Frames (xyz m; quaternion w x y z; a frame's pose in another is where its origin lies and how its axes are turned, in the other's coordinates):
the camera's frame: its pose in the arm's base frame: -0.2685 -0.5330 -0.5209 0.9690 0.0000 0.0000 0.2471
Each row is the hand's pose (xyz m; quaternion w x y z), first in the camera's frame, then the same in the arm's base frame.
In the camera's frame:
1: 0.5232 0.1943 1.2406 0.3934 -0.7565 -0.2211 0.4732
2: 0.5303 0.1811 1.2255 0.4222 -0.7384 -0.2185 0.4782
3: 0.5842 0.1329 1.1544 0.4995 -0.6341 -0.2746 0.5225
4: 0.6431 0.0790 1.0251 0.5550 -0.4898 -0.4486 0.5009
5: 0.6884 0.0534 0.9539 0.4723 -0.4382 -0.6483 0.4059
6: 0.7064 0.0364 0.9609 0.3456 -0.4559 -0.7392 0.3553
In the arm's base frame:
1: 0.0978 -0.1119 0.7197 0.2643 -0.6785 -0.4012 0.5558
2: 0.1103 -0.1201 0.7046 0.2910 -0.6615 -0.3942 0.5677
3: 0.1807 -0.1366 0.6335 0.3549 -0.5466 -0.4228 0.6297
4: 0.2582 -0.1557 0.5042 0.4140 -0.3638 -0.5557 0.6225
5: 0.3103 -0.1565 0.4330 0.3573 -0.2644 -0.7364 0.5100
6: 0.3342 -0.1628 0.4400 0.2471 -0.2591 -0.8290 0.4297

